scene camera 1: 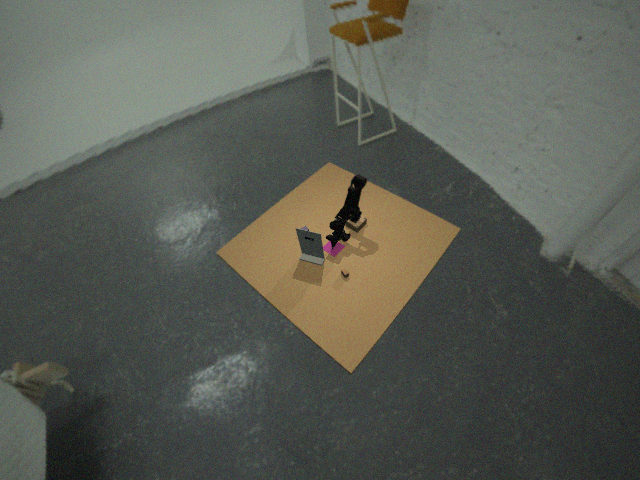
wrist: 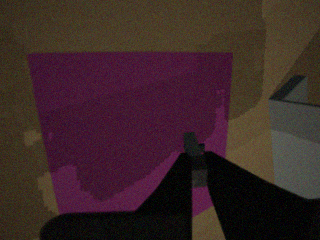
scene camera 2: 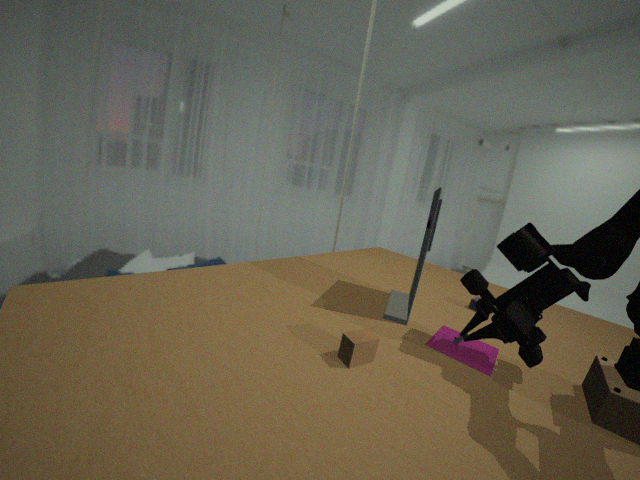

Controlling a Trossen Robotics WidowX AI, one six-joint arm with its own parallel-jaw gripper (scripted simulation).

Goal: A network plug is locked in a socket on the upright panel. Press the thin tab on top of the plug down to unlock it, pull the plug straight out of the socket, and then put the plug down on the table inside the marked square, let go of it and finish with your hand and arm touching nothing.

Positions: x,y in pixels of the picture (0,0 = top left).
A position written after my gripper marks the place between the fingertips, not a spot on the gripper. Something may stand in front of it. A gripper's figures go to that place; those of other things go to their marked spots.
Scene:
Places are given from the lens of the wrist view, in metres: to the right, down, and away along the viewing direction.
my gripper (wrist: pixel 195 159): 0.02, 0.02, 0.11
grey network plug (wrist: pixel 199 167): 0.02, 0.02, 0.10
magenta marked square (wrist: pixel 113 123): -0.02, 0.00, 0.10

